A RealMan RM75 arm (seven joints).
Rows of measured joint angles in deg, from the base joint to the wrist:
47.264 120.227 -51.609 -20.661 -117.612 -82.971 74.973
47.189 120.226 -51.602 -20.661 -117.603 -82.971 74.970
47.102 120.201 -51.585 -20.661 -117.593 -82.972 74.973
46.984 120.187 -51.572 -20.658 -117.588 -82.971 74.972
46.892 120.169 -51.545 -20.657 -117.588 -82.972 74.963
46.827 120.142 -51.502 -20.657 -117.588 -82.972 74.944
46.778 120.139 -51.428 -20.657 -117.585 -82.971 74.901
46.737 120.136 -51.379 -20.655 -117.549 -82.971 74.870
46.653 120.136 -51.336 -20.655 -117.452 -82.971 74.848
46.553 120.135 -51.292 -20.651 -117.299 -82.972 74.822
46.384 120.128 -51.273 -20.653 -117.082 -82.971 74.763
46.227 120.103 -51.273 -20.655 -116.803 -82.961 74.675
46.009 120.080 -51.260 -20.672 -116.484 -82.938 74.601
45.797 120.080 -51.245 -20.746 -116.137 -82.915 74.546
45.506 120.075 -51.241 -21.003 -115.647 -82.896 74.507
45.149 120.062 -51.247 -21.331 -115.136 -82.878 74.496
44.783 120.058 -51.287 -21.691 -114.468 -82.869 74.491
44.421 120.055 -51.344 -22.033 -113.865 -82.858 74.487
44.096 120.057 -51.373 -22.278 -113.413 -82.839 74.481
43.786 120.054 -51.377 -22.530 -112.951 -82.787 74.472
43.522 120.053 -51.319 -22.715 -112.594 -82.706 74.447
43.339 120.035 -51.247 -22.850 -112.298 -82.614 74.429
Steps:
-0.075 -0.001 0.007 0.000 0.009 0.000 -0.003
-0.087 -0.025 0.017 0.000 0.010 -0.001 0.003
-0.118 -0.014 0.013 0.003 0.005 0.001 -0.001
-0.092 -0.018 0.027 0.001 0.000 -0.001 -0.009
-0.065 -0.027 0.043 0.000 0.000 0.000 -0.019
-0.049 -0.003 0.074 0.000 0.003 0.001 -0.043
-0.041 -0.003 0.049 0.002 0.036 0.000 -0.031
-0.084 0.000 0.043 0.000 0.097 0.000 -0.022
-0.100 -0.001 0.044 0.004 0.153 -0.001 -0.026
-0.169 -0.007 0.019 -0.002 0.217 0.001 -0.059
-0.157 -0.025 0.000 -0.002 0.279 0.010 -0.088
-0.218 -0.023 0.013 -0.017 0.319 0.023 -0.074
-0.212 0.000 0.015 -0.074 0.347 0.023 -0.055
-0.291 -0.005 0.004 -0.257 0.490 0.019 -0.039
-0.357 -0.013 -0.006 -0.328 0.511 0.018 -0.011
-0.366 -0.004 -0.040 -0.360 0.668 0.009 -0.005
-0.362 -0.003 -0.057 -0.342 0.603 0.011 -0.004
-0.325 0.002 -0.029 -0.245 0.452 0.019 -0.006
-0.310 -0.003 -0.004 -0.252 0.462 0.052 -0.009
-0.264 -0.001 0.058 -0.185 0.357 0.081 -0.025
-0.183 -0.018 0.072 -0.135 0.296 0.092 -0.018

